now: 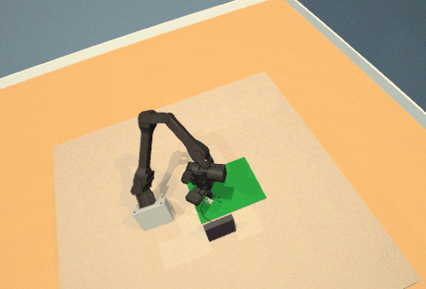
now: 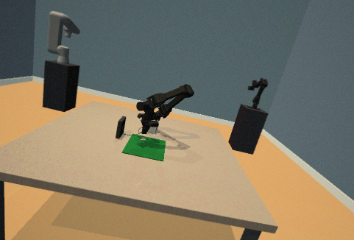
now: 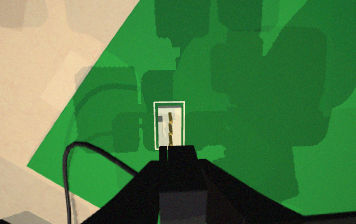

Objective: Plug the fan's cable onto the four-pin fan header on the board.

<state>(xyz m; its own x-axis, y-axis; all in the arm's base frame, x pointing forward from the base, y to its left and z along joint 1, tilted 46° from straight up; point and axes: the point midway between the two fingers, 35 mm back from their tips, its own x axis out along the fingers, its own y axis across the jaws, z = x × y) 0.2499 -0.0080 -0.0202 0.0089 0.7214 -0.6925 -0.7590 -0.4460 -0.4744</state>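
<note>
The four-pin fan header is 6 cm below my gripper tip. Also, from my gripper tip: fan plug (1 cm ahead, 1 cm to the right, 1 cm above); then black fan (16 cm to the right); then green board (8 cm ahead, 3 cm to the left, 8 cm below).
</note>
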